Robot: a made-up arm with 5 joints.
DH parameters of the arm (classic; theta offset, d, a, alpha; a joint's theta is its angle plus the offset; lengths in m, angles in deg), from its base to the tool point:
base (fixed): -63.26 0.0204 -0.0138 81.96
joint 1: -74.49 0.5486 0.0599 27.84
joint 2: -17.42 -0.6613 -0.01 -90
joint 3: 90 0.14 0.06 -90
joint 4: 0 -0.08 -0.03 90
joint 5: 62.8 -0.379 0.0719 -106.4
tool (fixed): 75.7 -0.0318 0 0
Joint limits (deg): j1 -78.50..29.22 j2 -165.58..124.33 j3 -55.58..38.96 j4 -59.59..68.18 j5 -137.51..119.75
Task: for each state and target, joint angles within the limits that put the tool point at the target. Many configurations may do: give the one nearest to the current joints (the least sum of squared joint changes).
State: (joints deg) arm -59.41 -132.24 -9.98 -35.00 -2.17
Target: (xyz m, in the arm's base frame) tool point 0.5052 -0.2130 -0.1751
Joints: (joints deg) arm -41.15 -130.77 -13.55 -56.92 -6.57
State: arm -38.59 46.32 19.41 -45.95 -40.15
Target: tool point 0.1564 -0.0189 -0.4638
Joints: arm -53.15 68.06 -14.61 -14.52 -51.18
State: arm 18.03 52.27 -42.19 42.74 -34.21
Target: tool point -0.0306 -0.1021 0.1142
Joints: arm -2.25 31.21 -48.74 59.23 -27.00
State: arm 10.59 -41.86 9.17 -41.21 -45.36
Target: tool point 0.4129 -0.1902 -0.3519
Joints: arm -14.93 1.04 -32.38 -59.59 -51.51
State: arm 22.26 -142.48 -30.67 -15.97 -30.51
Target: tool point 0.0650 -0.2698 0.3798
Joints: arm 27.41 -138.79 -35.40 21.42 -36.57
